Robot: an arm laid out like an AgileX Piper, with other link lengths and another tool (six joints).
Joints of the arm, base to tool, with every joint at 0 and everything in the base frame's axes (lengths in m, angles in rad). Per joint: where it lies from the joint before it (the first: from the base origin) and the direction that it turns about. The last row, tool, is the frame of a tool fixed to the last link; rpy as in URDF.
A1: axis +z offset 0 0 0.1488
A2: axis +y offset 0 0 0
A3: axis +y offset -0.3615 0 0.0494
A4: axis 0.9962 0 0.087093 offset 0.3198 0 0.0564
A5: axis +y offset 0 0 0
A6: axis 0.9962 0 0.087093 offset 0.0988 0 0.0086
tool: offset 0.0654 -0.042 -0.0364 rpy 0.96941 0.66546 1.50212
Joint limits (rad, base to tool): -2.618..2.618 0..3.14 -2.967..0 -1.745..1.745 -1.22..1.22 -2.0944..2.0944
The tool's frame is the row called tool.
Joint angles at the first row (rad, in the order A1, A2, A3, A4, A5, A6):
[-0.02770, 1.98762, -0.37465, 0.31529, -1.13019, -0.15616]
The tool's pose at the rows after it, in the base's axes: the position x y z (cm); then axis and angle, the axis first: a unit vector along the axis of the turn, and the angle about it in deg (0 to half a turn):
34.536, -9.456, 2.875, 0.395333, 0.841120, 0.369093, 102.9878
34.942, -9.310, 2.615, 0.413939, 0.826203, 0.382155, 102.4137
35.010, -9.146, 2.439, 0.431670, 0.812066, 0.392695, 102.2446
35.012, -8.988, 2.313, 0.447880, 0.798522, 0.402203, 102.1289
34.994, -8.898, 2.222, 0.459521, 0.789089, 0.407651, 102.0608
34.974, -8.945, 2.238, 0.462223, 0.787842, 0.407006, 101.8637
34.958, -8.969, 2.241, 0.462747, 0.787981, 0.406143, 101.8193
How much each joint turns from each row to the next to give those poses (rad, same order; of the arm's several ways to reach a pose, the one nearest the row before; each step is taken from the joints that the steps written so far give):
[-0.00002, 0.03813, -0.01033, 0.00267, -0.00002, 0.03878]
[0.00000, 0.00949, -0.01138, 0.00000, -0.00630, 0.04234]
[0.00001, 0.00184, -0.00222, 0.00001, -0.00100, 0.03894]
[0.00000, -0.00001, 0.00002, 0.00001, -0.00110, 0.03610]
[0.00001, 0.00004, 0.00000, 0.00187, -0.00009, 0.02400]
[-0.00001, -0.00001, -0.00001, 0.00453, -0.00175, 0.00182]
[0.00003, 0.00001, 0.00001, 0.00197, -0.00004, -0.00088]

